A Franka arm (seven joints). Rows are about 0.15 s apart.
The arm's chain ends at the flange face. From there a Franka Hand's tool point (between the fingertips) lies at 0.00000 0.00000 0.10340 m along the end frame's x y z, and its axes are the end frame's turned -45 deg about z.
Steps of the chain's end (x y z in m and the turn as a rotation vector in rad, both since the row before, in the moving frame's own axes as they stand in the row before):
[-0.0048, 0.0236, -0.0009, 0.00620, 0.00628, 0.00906]
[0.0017, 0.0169, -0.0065, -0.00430, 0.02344, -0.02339]
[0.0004, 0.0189, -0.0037, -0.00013, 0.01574, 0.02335]
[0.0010, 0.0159, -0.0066, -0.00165, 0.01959, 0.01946]
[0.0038, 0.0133, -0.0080, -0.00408, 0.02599, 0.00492]
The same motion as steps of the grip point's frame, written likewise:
[-0.0192, 0.0133, -0.0009, -0.00006, 0.00882, 0.00906]
[-0.0093, 0.0152, -0.0065, -0.01962, 0.01353, -0.02339]
[-0.0120, 0.0148, -0.0037, -0.01122, 0.01104, 0.02335]
[-0.0092, 0.0135, -0.0066, -0.01502, 0.01269, 0.01946]
[-0.0051, 0.0143, -0.0080, -0.02126, 0.01549, 0.00492]

